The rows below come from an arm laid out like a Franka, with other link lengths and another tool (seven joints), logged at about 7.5 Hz.
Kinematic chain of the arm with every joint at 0, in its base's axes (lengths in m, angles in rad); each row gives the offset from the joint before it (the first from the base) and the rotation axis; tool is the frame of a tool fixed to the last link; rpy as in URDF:
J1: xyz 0 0 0.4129 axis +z
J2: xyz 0 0 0 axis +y
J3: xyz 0 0 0.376 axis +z
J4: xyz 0.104 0 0 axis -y
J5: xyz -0.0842 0 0.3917 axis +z
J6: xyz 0 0 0 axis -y
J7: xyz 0.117 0 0 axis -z
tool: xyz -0.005 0.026 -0.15 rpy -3.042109 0 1.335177
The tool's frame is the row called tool.
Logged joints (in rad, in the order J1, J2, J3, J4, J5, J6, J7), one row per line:
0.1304, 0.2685, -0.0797, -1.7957, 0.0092, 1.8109, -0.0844
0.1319, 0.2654, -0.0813, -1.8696, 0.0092, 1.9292, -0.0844
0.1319, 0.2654, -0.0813, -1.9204, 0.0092, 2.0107, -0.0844
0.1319, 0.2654, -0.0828, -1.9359, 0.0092, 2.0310, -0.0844
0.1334, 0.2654, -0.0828, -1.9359, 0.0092, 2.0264, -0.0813
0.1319, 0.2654, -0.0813, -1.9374, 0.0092, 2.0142, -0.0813
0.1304, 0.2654, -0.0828, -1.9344, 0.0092, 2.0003, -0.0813
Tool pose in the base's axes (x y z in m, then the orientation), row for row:
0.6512, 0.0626, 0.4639, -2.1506, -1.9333, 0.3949
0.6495, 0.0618, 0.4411, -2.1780, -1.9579, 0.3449
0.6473, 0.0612, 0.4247, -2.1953, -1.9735, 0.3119
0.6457, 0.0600, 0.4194, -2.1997, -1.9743, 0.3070
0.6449, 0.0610, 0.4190, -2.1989, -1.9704, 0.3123
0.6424, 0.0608, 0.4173, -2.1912, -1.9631, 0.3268
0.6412, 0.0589, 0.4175, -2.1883, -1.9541, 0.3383
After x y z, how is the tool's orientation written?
As a rotation vector, in radians.
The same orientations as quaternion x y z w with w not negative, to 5 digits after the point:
-0.73227, -0.65828, 0.13446, 0.11123
-0.73516, -0.66086, 0.11642, 0.09620
-0.73679, -0.66235, 0.10468, 0.08649
-0.73755, -0.66198, 0.10294, 0.08486
-0.73786, -0.66118, 0.10479, 0.08617
-0.73721, -0.66047, 0.10995, 0.09064
-0.73770, -0.65875, 0.11404, 0.09404

